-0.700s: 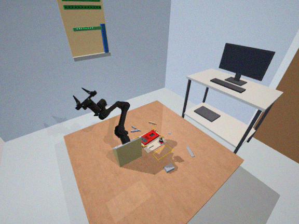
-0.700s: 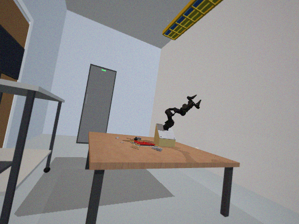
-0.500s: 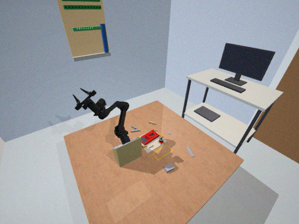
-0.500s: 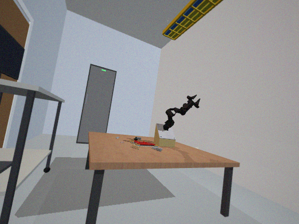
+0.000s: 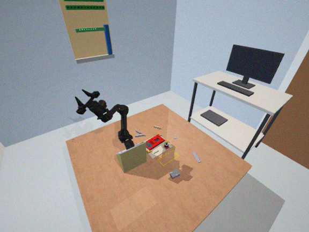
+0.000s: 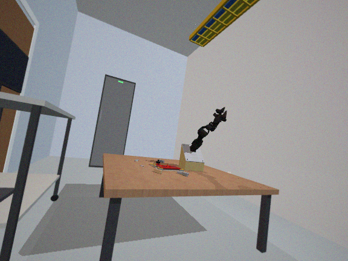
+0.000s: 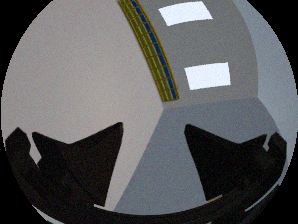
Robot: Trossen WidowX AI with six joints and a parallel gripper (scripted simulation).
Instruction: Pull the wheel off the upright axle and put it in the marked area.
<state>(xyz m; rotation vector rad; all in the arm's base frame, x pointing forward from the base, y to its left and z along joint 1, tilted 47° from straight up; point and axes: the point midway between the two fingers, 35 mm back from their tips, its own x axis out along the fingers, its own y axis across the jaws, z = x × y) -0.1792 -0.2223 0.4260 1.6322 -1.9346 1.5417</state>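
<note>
The dark wheel lies 640 mm below my gripper tip, 600 mm ahead of it and 150 mm to the right of it. From my gripper tip the other things lie so: block 660 mm below, 500 mm ahead, 430 mm to the right; flat bar 780 mm ahead, 670 mm below, 380 mm to the right.
</note>
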